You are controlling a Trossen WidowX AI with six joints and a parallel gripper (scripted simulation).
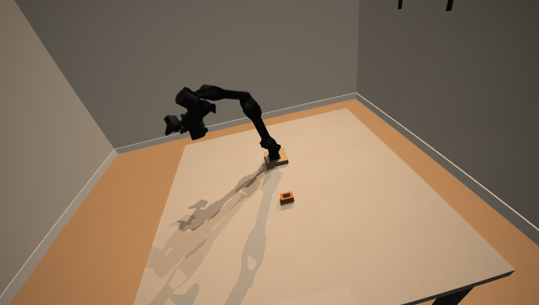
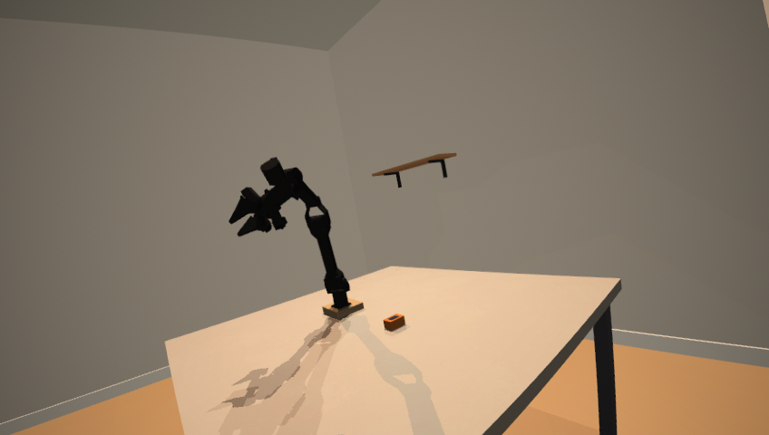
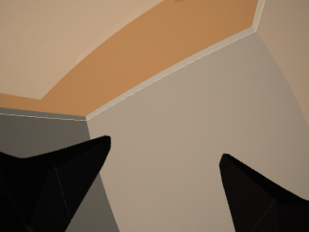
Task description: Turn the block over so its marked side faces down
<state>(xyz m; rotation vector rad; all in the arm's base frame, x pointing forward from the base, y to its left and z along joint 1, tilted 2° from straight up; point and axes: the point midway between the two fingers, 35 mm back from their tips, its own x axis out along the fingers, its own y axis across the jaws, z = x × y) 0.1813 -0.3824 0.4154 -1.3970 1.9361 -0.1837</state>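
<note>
Now: the block 14 cm ahead of my gripper tip, 40 cm to the left of it and 40 cm below it.
</note>
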